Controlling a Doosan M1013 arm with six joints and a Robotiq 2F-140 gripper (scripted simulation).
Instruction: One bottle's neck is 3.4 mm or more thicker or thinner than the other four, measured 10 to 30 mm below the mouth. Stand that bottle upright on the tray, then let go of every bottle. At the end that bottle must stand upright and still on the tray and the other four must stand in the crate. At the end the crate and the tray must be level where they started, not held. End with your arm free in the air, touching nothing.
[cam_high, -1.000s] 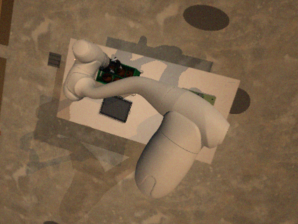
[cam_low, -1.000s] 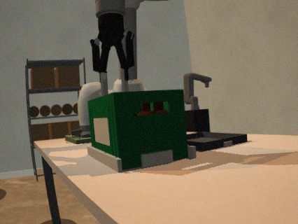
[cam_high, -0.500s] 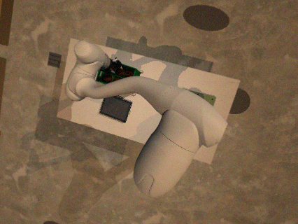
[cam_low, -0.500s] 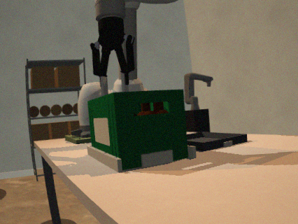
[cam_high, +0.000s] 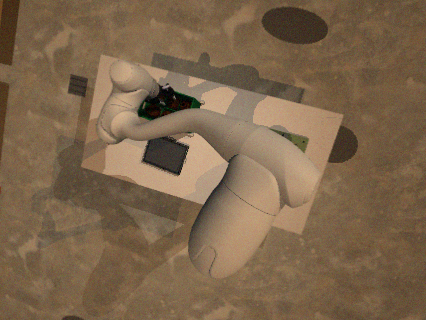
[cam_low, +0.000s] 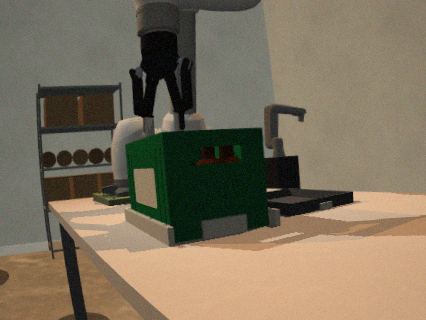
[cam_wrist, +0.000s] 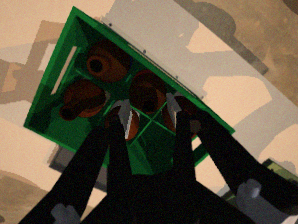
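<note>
Right now the brown bottle is 10 cm below my hand. From my hand the other things lie so: green crate (10 cm below, 4 cm to the left); then dark tray (31 cm to the left, 17 cm below, 2 cm behind).
</note>
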